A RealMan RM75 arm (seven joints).
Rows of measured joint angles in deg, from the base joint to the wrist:
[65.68 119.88 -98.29 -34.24 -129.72 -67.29 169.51]
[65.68 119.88 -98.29 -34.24 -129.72 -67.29 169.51]
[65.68 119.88 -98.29 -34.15 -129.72 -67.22 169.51]
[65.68 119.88 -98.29 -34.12 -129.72 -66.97 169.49]
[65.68 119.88 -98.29 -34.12 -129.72 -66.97 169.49]
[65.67 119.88 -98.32 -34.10 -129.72 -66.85 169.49]
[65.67 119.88 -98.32 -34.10 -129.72 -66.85 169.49]
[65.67 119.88 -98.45 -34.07 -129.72 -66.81 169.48]
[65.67 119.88 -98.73 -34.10 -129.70 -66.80 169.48]
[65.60 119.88 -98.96 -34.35 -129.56 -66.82 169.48]
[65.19 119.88 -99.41 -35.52 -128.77 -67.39 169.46]
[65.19 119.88 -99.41 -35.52 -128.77 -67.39 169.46]
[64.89 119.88 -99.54 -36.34 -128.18 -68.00 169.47]
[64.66 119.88 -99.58 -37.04 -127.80 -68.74 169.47]
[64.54 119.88 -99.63 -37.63 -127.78 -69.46 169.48]
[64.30 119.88 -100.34 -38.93 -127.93 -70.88 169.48]
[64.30 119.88 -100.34 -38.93 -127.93 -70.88 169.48]
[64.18 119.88 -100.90 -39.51 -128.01 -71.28 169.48]
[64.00 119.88 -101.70 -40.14 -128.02 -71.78 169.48]
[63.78 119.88 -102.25 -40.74 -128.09 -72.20 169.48]
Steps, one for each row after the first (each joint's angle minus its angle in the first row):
[0.00 0.00 0.00 0.00 0.00 0.00 0.00]
[0.00 0.00 0.00 0.09 0.00 0.07 0.00]
[0.00 0.00 0.00 0.12 0.00 0.32 -0.02]
[0.00 0.00 0.00 0.12 0.00 0.32 -0.02]
[-0.01 0.00 -0.03 0.14 0.00 0.44 -0.02]
[-0.01 0.00 -0.03 0.14 0.00 0.44 -0.02]
[-0.01 0.00 -0.16 0.17 0.00 0.48 -0.03]
[-0.01 0.00 -0.44 0.14 0.02 0.49 -0.03]
[-0.08 0.00 -0.67 -0.11 0.16 0.47 -0.03]
[-0.49 0.00 -1.12 -1.28 0.95 -0.10 -0.05]
[-0.49 0.00 -1.12 -1.28 0.95 -0.10 -0.05]
[-0.79 0.00 -1.25 -2.10 1.54 -0.71 -0.04]
[-1.02 0.00 -1.29 -2.80 1.92 -1.45 -0.04]
[-1.14 0.00 -1.34 -3.39 1.94 -2.17 -0.03]
[-1.38 0.00 -2.05 -4.69 1.79 -3.59 -0.03]
[-1.38 0.00 -2.05 -4.69 1.79 -3.59 -0.03]
[-1.50 0.00 -2.61 -5.27 1.71 -3.99 -0.03]
[-1.68 0.00 -3.41 -5.90 1.70 -4.49 -0.03]
[-1.90 0.00 -3.96 -6.50 1.63 -4.91 -0.03]

